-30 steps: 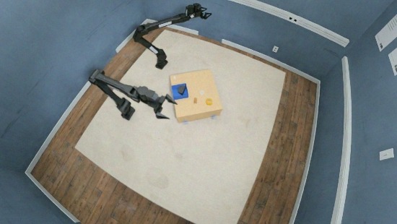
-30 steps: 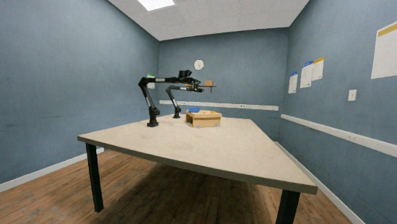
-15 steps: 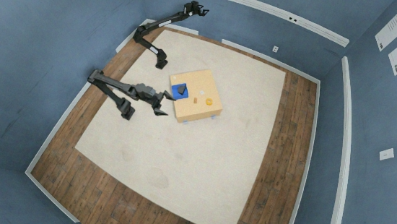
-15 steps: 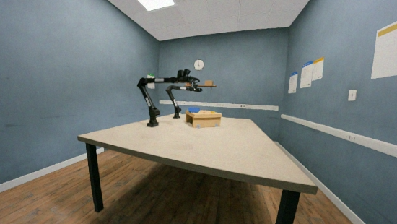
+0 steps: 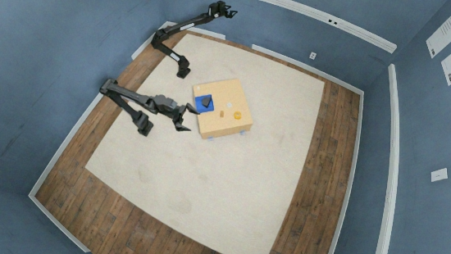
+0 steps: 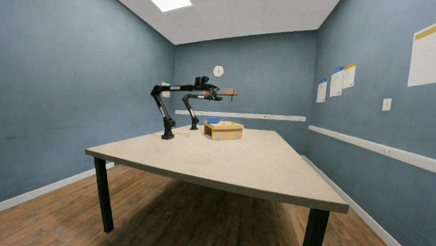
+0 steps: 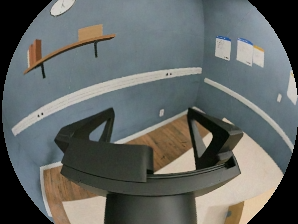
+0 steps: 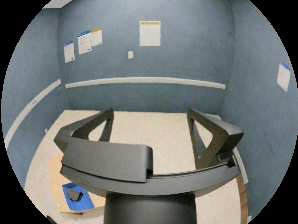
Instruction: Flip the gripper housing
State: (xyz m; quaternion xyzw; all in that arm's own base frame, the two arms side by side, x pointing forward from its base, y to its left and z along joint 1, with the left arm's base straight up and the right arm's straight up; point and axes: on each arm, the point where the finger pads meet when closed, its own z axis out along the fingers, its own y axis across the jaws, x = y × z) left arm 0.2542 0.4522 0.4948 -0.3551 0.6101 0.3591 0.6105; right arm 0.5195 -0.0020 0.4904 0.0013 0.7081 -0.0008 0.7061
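Observation:
The blue tray lies 110 mm behind my right hand, 290 mm to the left of it and 340 mm below it. Also, from my right hand: brown block (20 mm ahead, 270 mm to the left, 350 mm below).

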